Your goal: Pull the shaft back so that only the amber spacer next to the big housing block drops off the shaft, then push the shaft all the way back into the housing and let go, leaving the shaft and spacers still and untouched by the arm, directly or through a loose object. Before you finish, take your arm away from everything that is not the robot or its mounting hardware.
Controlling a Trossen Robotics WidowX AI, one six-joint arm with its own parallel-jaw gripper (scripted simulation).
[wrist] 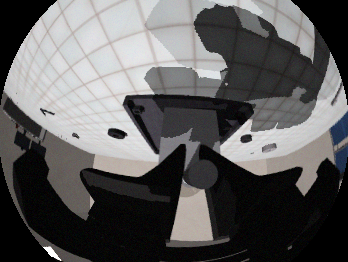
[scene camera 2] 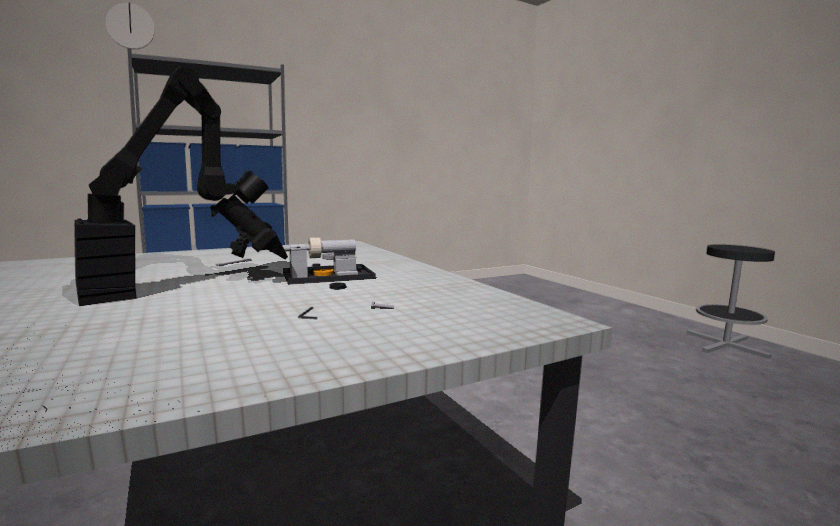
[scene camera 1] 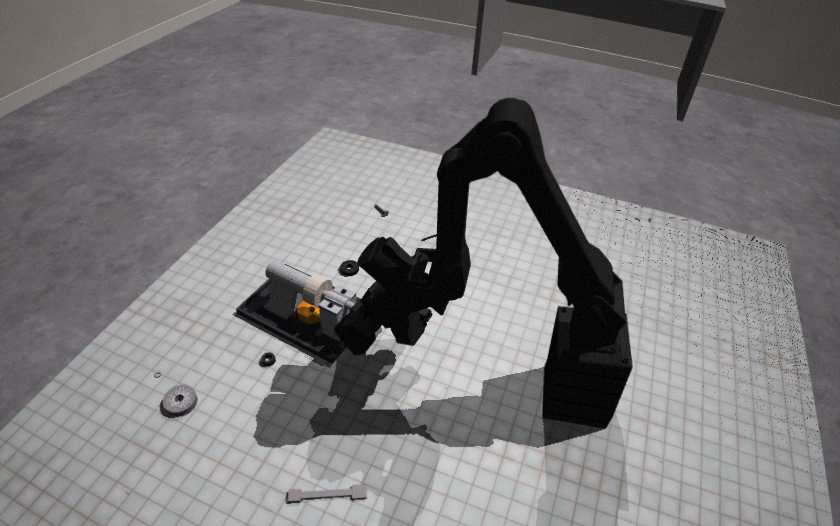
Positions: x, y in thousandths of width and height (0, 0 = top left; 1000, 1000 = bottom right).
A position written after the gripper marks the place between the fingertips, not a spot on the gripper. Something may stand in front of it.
In view: the gripper (scene camera 1: 420, 600), a grey disc (scene camera 1: 203, 763) and a grey housing block (scene camera 1: 329, 579).
The gripper also shows in the wrist view (wrist: 553, 571) and in scene camera 2 (scene camera 2: 341, 490). The grey housing block also shows in the wrist view (wrist: 550, 460).
